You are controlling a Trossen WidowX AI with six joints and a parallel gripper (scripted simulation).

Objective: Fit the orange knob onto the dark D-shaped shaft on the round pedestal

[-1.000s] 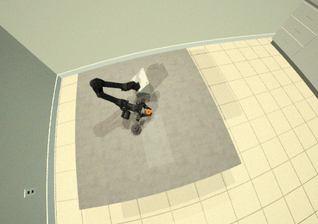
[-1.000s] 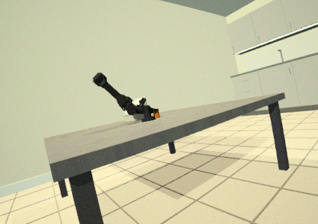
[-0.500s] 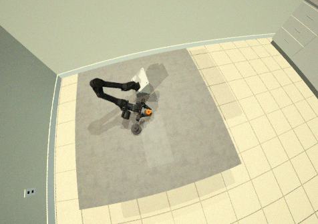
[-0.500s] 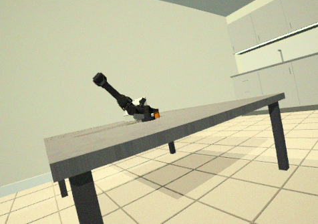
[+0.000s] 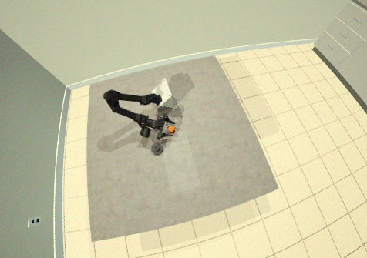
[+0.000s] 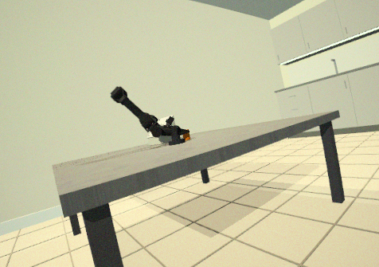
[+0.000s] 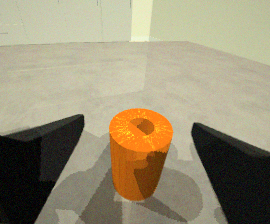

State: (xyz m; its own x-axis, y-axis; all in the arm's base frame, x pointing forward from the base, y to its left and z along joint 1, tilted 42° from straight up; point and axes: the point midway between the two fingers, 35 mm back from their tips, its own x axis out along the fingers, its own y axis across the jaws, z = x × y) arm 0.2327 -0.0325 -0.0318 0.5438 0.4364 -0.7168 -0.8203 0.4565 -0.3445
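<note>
The orange knob lies 2 cm to the right of my gripper tip, 2 cm below it and 1 cm behind it. The rest, counted from my gripper tip: round pedestal: 16 cm to the right, 7 cm ahead, 2 cm below.
</note>
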